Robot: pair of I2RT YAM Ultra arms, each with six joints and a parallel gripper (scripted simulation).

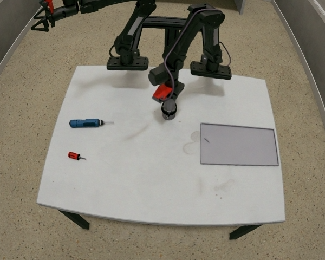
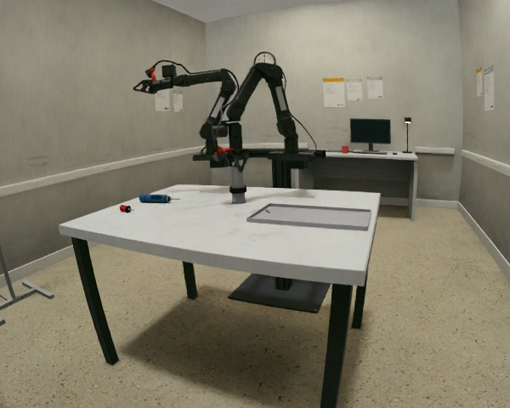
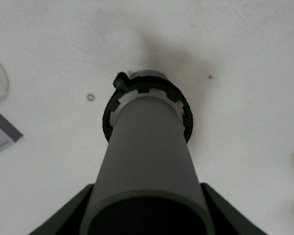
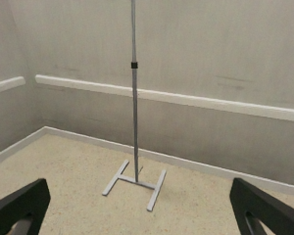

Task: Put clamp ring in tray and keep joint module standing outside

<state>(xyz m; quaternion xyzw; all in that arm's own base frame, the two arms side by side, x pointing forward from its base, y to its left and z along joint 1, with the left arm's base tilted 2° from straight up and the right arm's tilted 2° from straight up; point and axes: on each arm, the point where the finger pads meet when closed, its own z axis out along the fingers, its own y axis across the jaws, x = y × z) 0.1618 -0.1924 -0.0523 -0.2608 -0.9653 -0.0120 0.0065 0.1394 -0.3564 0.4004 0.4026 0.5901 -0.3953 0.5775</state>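
Now: the grey link tube 10 mm to the left of my left hand and 40 mm below it. Also, from my left hand: grey joint module 120 mm below; then small grey pin 120 mm ahead, 190 mm to the left, 140 mm below; then black clamp ring 80 mm below.
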